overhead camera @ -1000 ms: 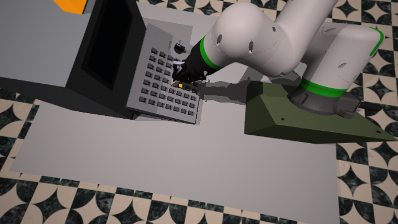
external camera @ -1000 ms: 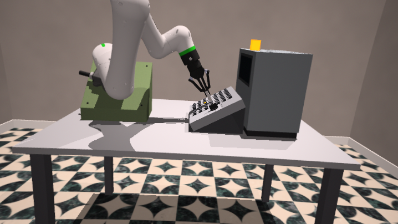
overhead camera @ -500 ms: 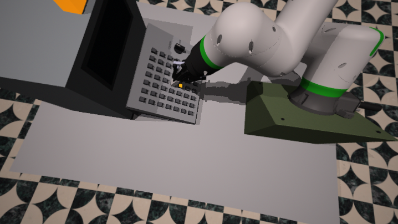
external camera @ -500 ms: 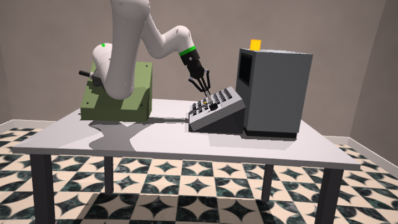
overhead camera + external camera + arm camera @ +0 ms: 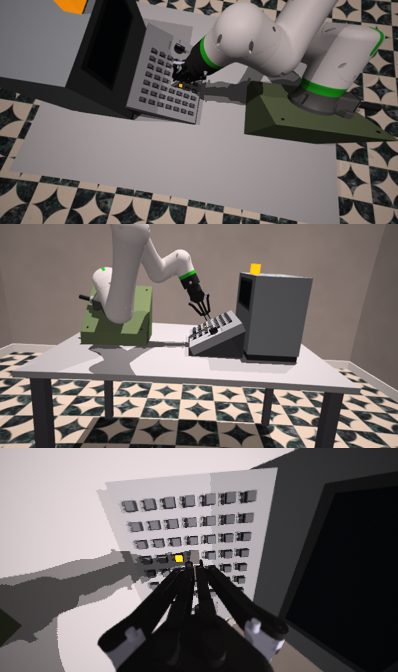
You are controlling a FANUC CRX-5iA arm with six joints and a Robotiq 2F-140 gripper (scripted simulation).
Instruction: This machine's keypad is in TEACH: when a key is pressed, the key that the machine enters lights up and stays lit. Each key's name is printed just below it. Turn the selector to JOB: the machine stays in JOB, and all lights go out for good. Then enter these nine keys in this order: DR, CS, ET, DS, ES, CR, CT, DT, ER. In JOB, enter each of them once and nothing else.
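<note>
Now: hand 40 mm above the key and 10 mm past it. Round my hand: black selector knob 150 mm to the right, 40 mm ahead, 20 mm below; grey keypad 60 mm below, 50 mm ahead, 40 mm to the right.
</note>
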